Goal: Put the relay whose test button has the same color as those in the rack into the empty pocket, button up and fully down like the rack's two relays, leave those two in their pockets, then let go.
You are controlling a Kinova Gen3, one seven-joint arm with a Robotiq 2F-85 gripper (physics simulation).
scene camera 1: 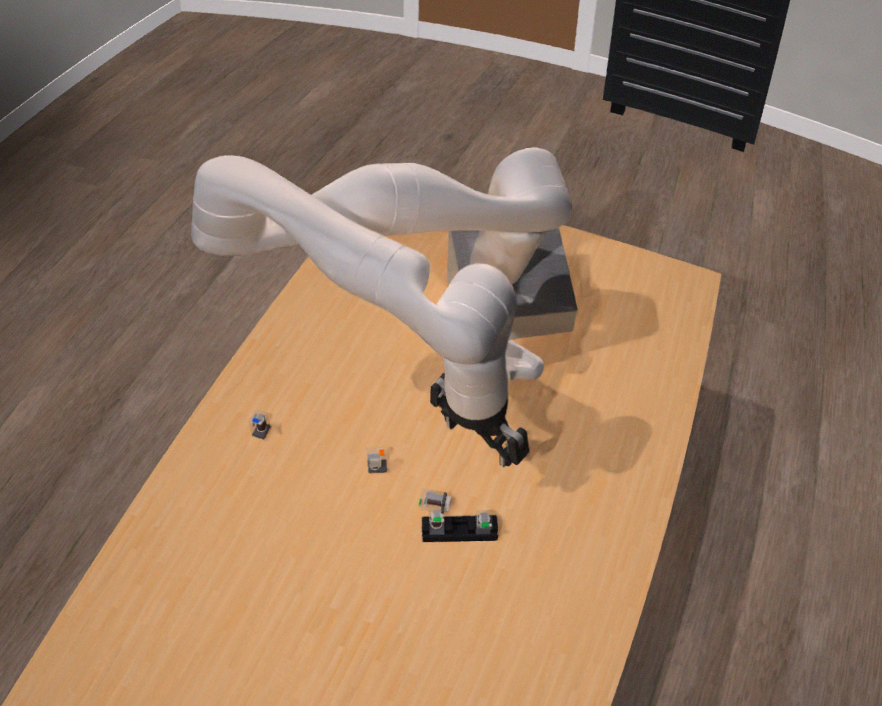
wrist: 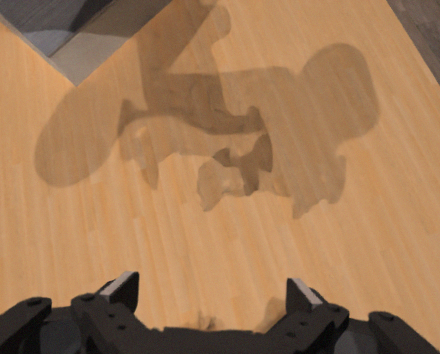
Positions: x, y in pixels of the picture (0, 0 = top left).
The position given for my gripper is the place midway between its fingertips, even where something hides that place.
My gripper shows in scene camera 1 (480, 442) and in the wrist view (212, 291).
